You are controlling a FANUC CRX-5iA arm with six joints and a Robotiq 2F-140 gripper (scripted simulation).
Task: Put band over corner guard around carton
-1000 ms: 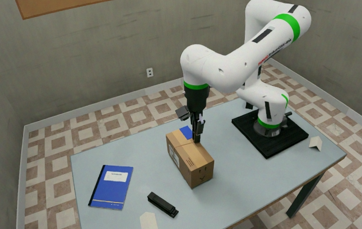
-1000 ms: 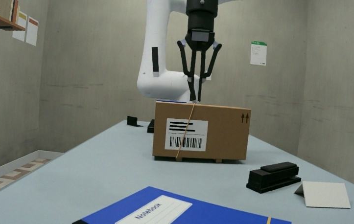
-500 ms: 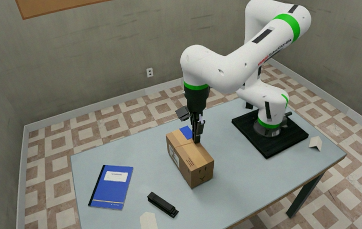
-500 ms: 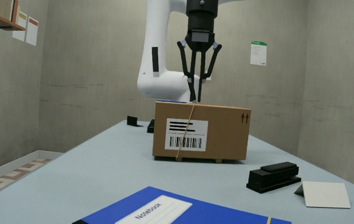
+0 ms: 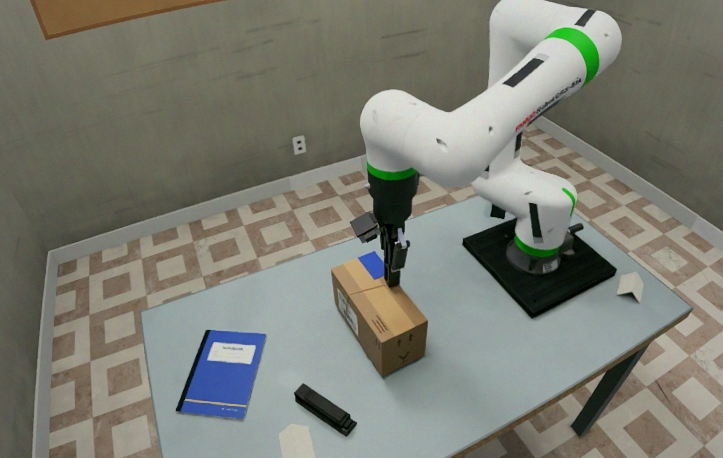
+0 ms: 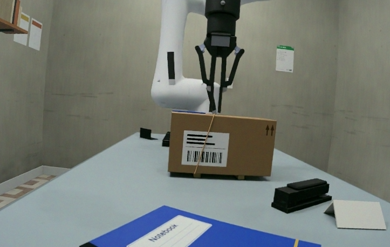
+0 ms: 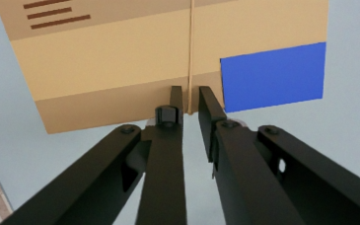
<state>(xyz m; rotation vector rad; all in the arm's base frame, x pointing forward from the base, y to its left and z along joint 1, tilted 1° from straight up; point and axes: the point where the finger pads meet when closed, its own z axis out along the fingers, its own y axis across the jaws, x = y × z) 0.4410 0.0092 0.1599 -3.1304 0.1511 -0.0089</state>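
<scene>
Right now my hand is 70 mm to the left of the blue corner guard and 50 mm above it. The rest, counted from my hand: blue notebook (420 mm ahead, 30 mm to the right, 180 mm below); then black bracket (490 mm behind, 250 mm to the right, 170 mm below).
</scene>
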